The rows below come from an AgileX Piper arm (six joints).
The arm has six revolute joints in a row. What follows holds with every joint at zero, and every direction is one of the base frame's. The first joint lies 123 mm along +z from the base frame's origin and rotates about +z. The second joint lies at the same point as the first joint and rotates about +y. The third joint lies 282.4 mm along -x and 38.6 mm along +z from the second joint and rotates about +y. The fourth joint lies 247.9 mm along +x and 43.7 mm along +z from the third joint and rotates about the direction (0.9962, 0, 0.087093). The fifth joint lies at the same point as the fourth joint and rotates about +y. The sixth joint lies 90.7 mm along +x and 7.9 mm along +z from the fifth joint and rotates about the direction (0.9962, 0, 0.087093). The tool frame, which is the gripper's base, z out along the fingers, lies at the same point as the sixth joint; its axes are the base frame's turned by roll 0, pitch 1.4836 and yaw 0 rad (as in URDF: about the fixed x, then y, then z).
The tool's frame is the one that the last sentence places.
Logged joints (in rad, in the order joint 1, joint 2, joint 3, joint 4, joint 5, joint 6), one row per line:
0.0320, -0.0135, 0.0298, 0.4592, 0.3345, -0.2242
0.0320, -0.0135, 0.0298, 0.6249, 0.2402, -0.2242
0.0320, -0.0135, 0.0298, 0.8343, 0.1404, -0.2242
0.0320, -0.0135, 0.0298, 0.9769, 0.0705, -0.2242
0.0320, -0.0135, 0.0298, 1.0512, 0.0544, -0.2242
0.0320, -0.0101, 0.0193, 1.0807, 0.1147, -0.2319
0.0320, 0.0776, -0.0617, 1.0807, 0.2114, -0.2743
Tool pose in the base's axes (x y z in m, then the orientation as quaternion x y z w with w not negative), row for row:
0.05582, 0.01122, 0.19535, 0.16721, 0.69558, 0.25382, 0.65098
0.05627, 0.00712, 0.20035, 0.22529, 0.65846, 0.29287, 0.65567
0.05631, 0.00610, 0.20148, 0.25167, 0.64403, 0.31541, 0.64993
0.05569, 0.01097, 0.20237, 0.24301, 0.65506, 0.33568, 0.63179
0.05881, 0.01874, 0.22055, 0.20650, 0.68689, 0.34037, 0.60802
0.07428, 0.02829, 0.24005, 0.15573, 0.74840, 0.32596, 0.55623
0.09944, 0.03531, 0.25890, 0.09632, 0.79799, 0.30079, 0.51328
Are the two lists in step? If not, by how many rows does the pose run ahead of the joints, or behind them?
The pose runs 2 rows ahead of the joints: the pose in row i belongs to the joints in row i + 2.
